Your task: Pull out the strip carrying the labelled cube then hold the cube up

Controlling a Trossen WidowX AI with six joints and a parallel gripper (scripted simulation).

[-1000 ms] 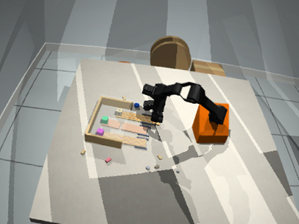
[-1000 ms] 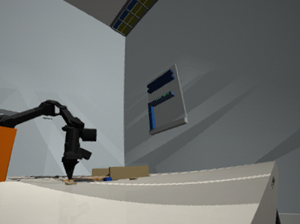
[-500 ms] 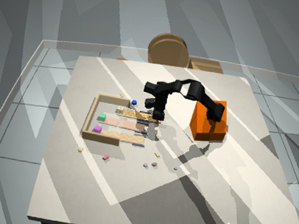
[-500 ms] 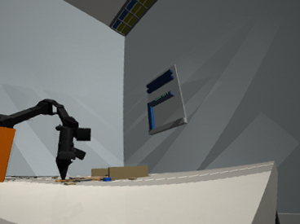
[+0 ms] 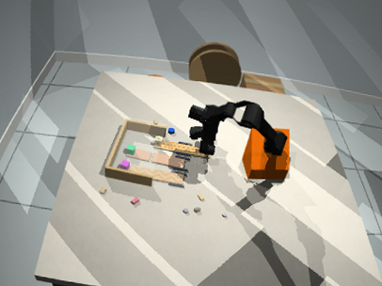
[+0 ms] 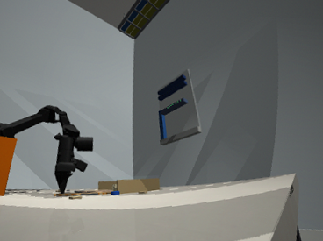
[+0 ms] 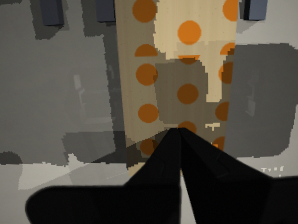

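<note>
The cream labelled cube lies 20 cm ahead of my gripper tip, 4 cm to the right of it and 2 cm above it. The rest, counted from my gripper tip: blue disc (14 cm to the right, 14 cm ahead).
</note>
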